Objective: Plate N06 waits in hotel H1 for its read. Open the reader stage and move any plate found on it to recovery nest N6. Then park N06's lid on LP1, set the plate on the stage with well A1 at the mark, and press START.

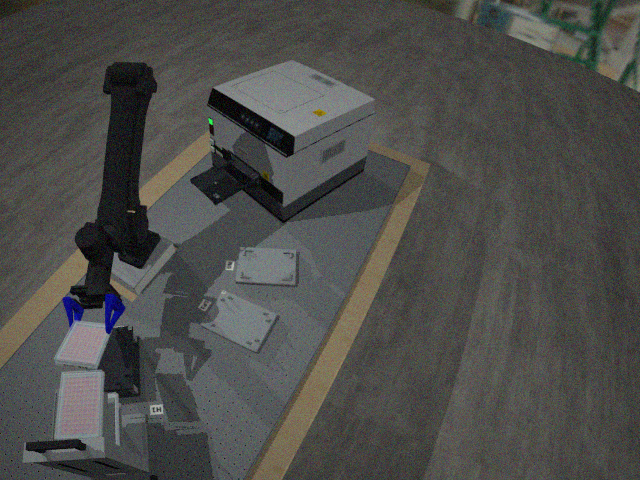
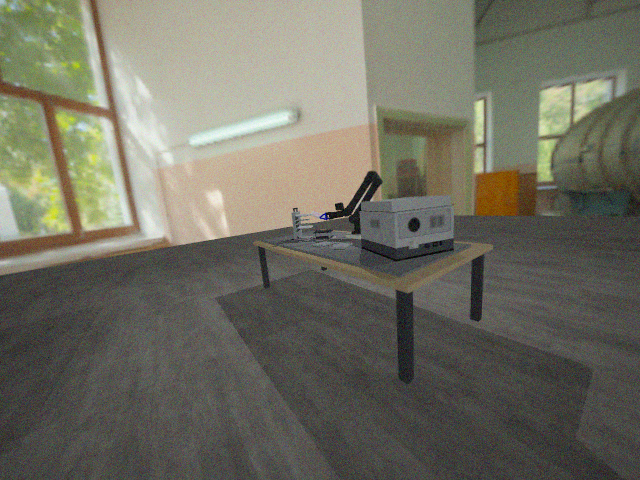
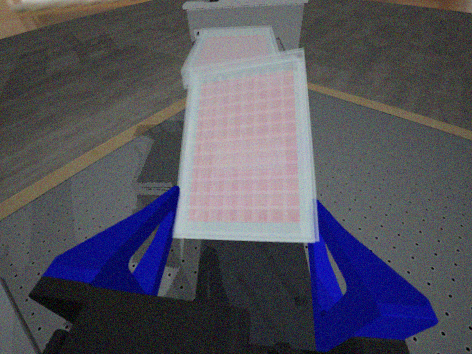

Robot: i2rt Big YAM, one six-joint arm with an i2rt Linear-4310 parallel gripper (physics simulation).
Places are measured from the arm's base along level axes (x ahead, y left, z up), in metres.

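Pixels of known places: gripper, fingertip midpoint: (image 1: 90,333) (image 2: 321,217) (image 3: 243,198); arm's base at its link origin: (image 1: 139,248) (image 2: 359,232).
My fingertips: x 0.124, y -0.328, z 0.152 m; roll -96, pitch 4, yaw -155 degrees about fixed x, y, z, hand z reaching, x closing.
For each thing: its top centre in the pictures, then the offset to it from my fingertips. Level surfaces: height alone.
- second pink plate at its top centre: (image 3: 234,42) (image 1: 78,403) dx +0.087, dy -0.138, dz +0.045 m
- grey reader at its top centre: (image 1: 292,91) (image 2: 402,198) dx +0.146, dy +0.865, dz +0.122 m
- table at its surface level: dz -0.203 m
My gripper (image 3: 243,198) (image 1: 96,324) (image 2: 323,216) has blue fingers and is shut on the long sides of a clear lidded plate with pink wells (image 3: 248,147) (image 1: 90,343). It holds the plate level above the perforated deck, just in front of hotel H1 (image 3: 245,10) (image 2: 297,224). A second pink plate (image 3: 234,42) (image 1: 90,402) sits in the hotel behind it. The grey reader (image 1: 290,129) (image 2: 409,226) stands at the far end of the deck. Its black stage (image 1: 215,183) is slid out and has no plate on it.
Two flat grey nests (image 1: 267,266) (image 1: 241,320) lie mid-deck between the hotel and the reader, each with a small white label. The black arm (image 1: 123,157) rises at the left edge over a grey pad (image 1: 142,276). The table (image 2: 413,281) has a tan rim.
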